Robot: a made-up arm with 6 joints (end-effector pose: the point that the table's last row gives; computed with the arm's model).
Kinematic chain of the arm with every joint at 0, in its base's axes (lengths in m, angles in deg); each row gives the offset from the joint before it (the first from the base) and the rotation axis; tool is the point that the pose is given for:
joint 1: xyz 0 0 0.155 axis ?
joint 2: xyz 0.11 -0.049 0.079 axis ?
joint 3: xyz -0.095 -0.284 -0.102 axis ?
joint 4: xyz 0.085 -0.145 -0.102 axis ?
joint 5: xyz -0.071 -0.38 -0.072 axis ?
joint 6: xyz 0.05 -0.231 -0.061 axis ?
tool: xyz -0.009 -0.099 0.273
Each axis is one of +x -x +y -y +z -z.
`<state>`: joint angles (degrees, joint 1 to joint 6).
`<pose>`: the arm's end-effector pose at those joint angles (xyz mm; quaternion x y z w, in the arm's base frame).
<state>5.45 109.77 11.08 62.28 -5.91 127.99</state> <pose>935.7 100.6 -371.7 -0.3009 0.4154 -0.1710 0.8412</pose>
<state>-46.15 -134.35 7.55 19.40 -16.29 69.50</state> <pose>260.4 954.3 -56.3 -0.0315 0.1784 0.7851 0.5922</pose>
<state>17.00 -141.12 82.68 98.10 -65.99 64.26</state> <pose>338.2 866.3 233.6 -0.2242 0.0193 0.5936 0.7727</pose>
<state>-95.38 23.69 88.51 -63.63 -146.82 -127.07</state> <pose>-782.5 -575.6 354.8 -0.4483 -0.1740 0.7583 0.4401</pose>
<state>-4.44 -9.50 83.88 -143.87 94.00 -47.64</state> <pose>486.7 -148.1 -34.4 -0.6548 0.7511 -0.0786 0.0298</pose>
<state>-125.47 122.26 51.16 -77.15 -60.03 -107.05</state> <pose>115.1 -476.9 526.5 -0.2510 0.2545 0.9308 0.0758</pose>
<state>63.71 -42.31 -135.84 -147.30 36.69 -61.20</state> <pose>-369.7 48.4 130.2 -0.1317 -0.1802 -0.5989 0.7691</pose>
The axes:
joint 1: +z
joint 2: +z
joint 3: +y
joint 4: +x
joint 5: +y
joint 6: -z

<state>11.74 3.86 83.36 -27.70 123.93 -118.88</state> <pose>224.3 -1114.5 9.0 -0.6005 -0.7616 0.2433 0.0121</pose>
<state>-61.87 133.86 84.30 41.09 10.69 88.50</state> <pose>791.8 -881.9 88.3 -0.6327 0.3939 -0.2989 0.5959</pose>
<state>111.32 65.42 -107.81 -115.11 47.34 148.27</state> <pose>487.0 239.4 192.7 0.2544 0.2031 -0.6849 0.6519</pose>
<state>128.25 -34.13 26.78 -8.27 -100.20 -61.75</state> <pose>1072.7 -87.7 243.6 0.1353 -0.5816 0.7954 0.1040</pose>
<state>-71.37 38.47 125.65 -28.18 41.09 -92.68</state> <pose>-629.0 -883.1 -188.6 0.7745 0.6007 0.1978 0.0155</pose>
